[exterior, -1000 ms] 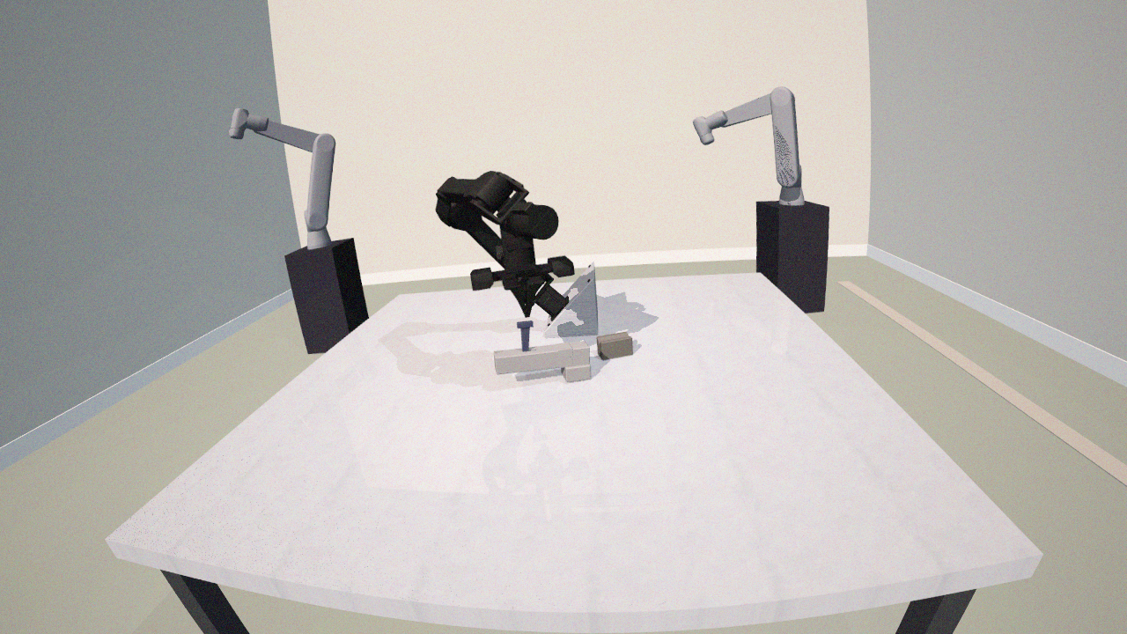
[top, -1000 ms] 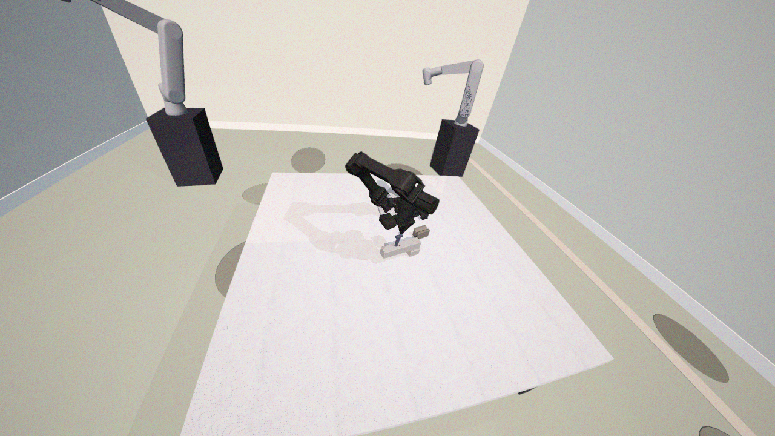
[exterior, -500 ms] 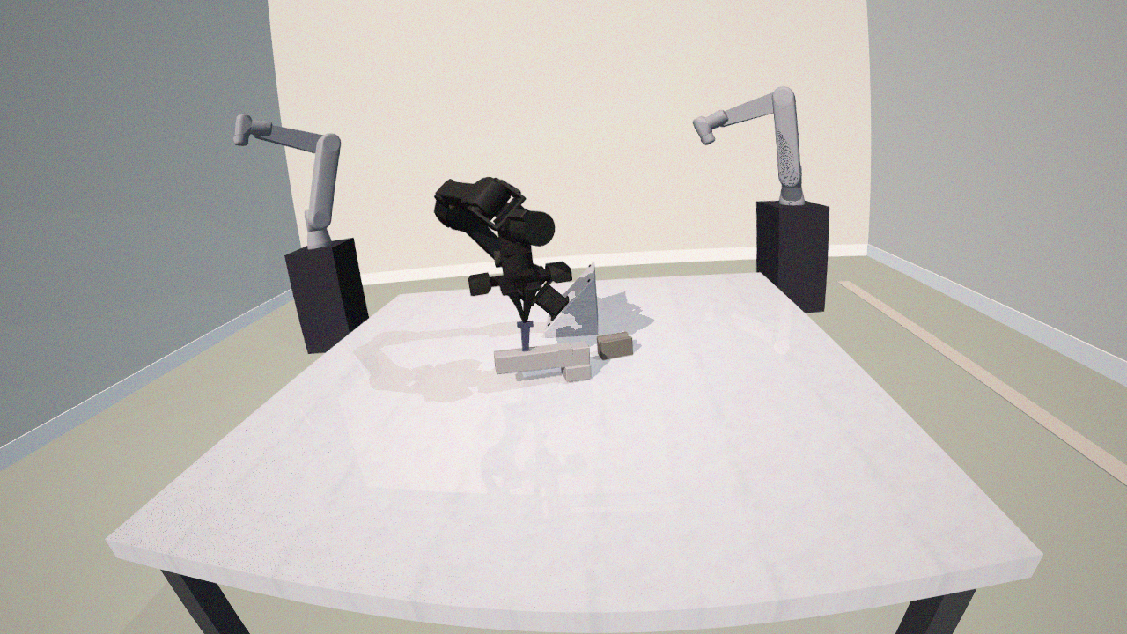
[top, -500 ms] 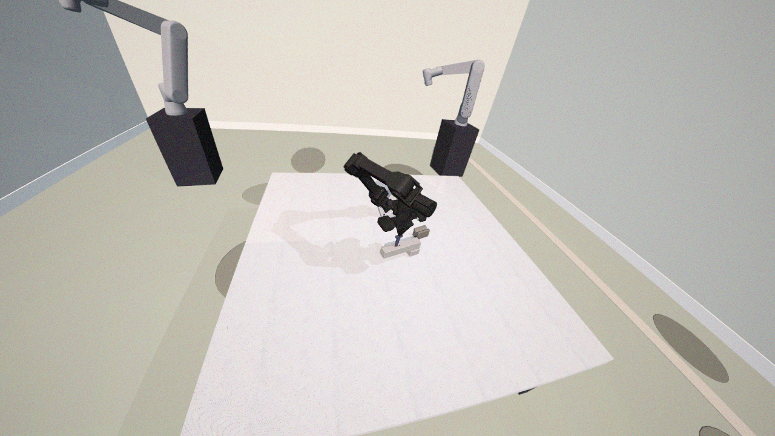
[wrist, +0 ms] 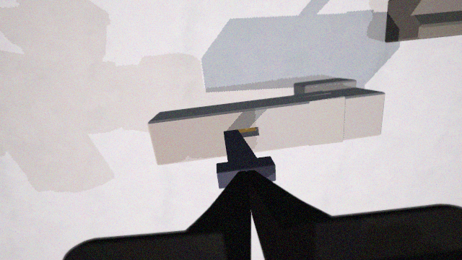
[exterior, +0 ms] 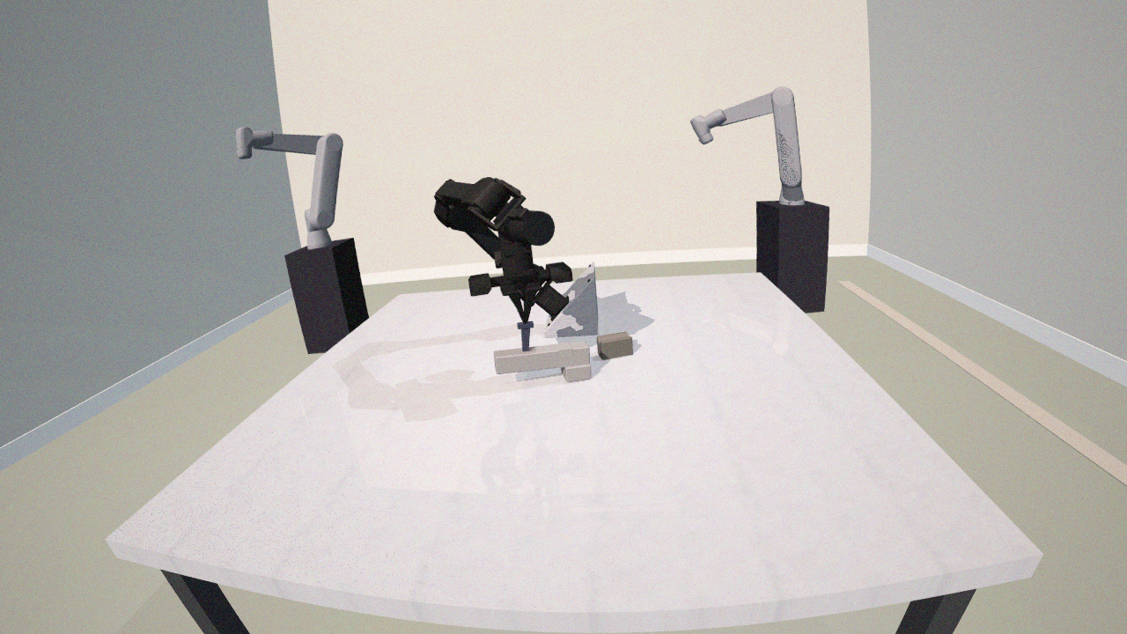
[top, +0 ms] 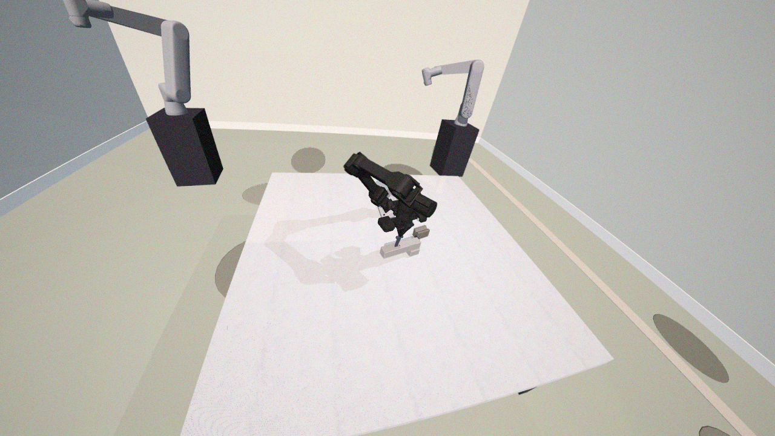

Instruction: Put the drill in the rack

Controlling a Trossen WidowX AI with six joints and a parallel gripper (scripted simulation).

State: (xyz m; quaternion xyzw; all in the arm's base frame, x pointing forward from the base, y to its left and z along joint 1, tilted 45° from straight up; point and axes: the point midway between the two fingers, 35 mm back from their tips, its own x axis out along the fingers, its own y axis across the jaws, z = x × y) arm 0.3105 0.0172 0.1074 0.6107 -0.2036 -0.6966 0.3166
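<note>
The dark key lies 30 mm below my gripper tip. Round my gripper tip: rack: 180 mm to the left, 120 mm behind, 110 mm below; light grey housing: 90 mm below, 30 mm to the left, 10 mm behind; drill: 80 mm below, 50 mm to the left, 20 mm behind.
</note>
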